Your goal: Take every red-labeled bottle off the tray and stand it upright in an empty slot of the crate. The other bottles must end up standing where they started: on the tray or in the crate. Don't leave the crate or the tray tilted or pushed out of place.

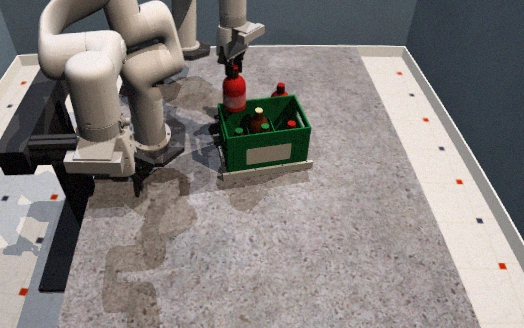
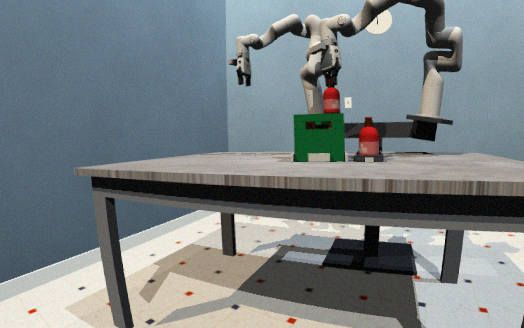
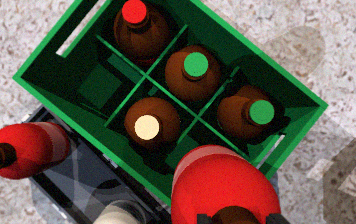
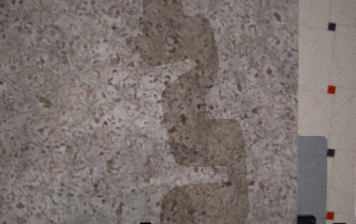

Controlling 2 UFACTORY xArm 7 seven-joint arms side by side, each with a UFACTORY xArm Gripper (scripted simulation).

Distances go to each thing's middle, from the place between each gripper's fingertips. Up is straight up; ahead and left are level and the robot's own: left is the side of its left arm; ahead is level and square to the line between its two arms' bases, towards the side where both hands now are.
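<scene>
The green crate (image 2: 306,141) is 100 mm ahead of my left hand (image 1: 233,73), 20 mm to the right of it and 250 mm below it. Counted from my right hand, the crate's 570 mm to the left of it, 270 mm ahead of it and 340 mm below it. So going by its middle, the green crate is nearer to my left hand than to my right hand.
</scene>
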